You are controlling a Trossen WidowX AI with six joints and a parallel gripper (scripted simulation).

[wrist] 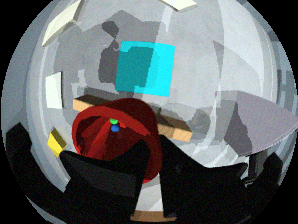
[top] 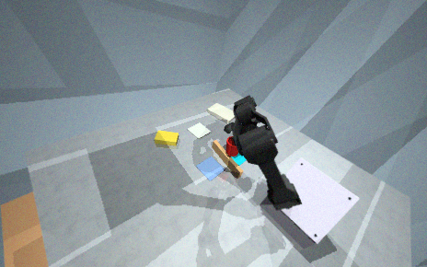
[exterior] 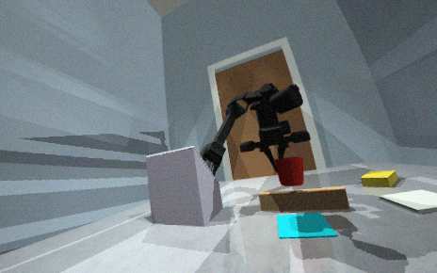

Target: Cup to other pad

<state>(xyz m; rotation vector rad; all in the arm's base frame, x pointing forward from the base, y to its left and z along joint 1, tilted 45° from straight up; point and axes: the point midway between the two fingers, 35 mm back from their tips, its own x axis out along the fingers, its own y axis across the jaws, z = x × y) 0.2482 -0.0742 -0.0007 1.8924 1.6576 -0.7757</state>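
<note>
The cyan pad is 2 cm ahead of my gripper tip, 8 cm to the right of it and 12 cm below it. From my gripper tip the other things lie so: blue patch 6 cm ahead, 10 cm to the left, 12 cm below; red cup 3 cm ahead; wooden block 4 cm ahead, 1 cm to the left, 10 cm below.
</note>
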